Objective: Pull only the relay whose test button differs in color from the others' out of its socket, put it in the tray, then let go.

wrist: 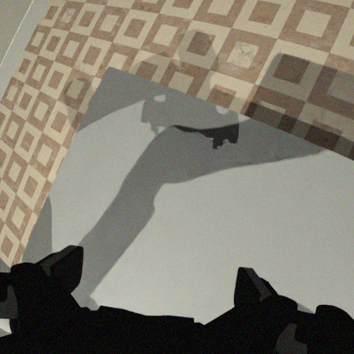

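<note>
My gripper [158, 274] is open, with its two black fingers wide apart at the bottom of the wrist view and no object between them. A plain light grey surface [240, 215], which looks like a table top, lies below and beyond the fingers. The relays, their sockets, the test buttons and the tray do not show in this view.
The grey surface has a corner near the upper left, with straight edges running down left and off to the right. Shadows of the arm and gripper fall across it. Past its edges is a brown and cream patterned floor [95, 52]; a pale wall strip is at far upper left.
</note>
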